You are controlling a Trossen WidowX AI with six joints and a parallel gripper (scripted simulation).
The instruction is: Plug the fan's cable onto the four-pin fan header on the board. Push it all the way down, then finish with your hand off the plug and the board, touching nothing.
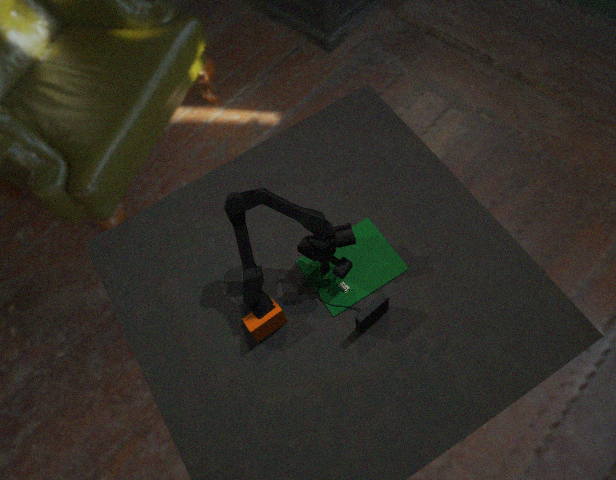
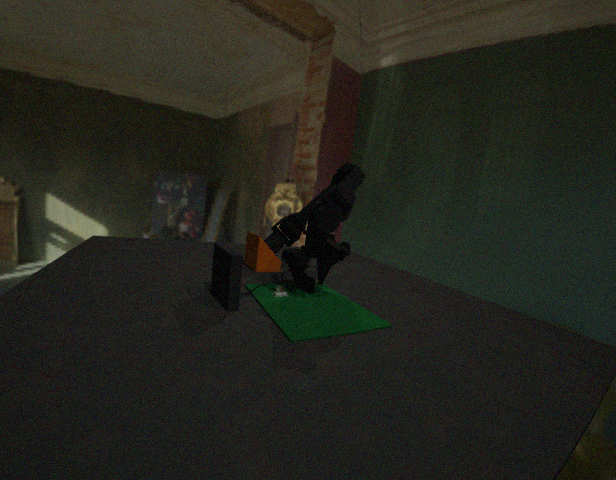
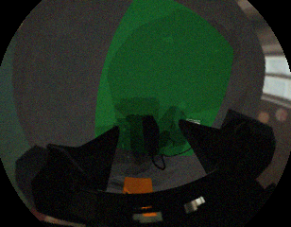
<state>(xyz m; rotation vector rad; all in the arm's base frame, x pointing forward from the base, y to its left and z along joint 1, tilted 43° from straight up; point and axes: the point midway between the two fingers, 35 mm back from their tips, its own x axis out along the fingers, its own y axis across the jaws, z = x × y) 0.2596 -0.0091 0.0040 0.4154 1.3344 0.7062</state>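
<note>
Right now my gripper tip is 1 cm past the dark fan plug. From my gripper tip the other things lie so: white four-pin header 9 cm to the right, 2 cm below; then black fan 22 cm to the right, 4 cm above, 1 cm behind; then green board 7 cm ahead, 5 cm to the right, 3 cm below.
</note>
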